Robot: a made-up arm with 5 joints. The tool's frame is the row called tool.
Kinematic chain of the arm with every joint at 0, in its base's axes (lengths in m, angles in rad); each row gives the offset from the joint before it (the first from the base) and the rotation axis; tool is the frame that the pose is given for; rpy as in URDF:
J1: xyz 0.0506 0 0.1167 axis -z
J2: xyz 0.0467 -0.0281 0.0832 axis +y
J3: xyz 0.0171 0 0.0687 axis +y
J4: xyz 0.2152 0 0.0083 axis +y
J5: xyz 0.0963 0.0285 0 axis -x
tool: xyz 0 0 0 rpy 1.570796 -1.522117 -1.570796
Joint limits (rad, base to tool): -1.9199..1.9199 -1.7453..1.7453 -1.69..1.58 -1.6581..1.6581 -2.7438..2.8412
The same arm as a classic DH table. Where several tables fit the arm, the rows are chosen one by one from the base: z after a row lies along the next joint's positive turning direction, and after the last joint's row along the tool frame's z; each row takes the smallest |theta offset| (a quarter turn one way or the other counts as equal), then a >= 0, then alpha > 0; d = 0 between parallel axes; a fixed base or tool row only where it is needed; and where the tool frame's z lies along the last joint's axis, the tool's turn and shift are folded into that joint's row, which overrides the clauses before.
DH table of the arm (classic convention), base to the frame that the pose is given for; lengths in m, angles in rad. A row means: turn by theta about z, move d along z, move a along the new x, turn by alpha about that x. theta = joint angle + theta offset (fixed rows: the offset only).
base (fixed): theta offset 0  d 0  a 0.0506  alpha 3.1416
J1: theta offset 0  d -0.1999  a 0.0467  alpha 1.5708
J2: theta offset -1.3268  d 0  a 0.0708  alpha 0
J3: theta offset 1.2883  d 0  a 0.2154  alpha 0
J4: theta offset -1.5322  d 0.0004  a 0  alpha 1.5708
J5: theta offset -0.0487  d -0.0963  a 0  alpha 0
Joint limits (rad, base to tool): -1.9199..1.9199 -1.7453..1.7453 -1.69..1.58 -1.6581..1.6581 -2.7438..2.8412

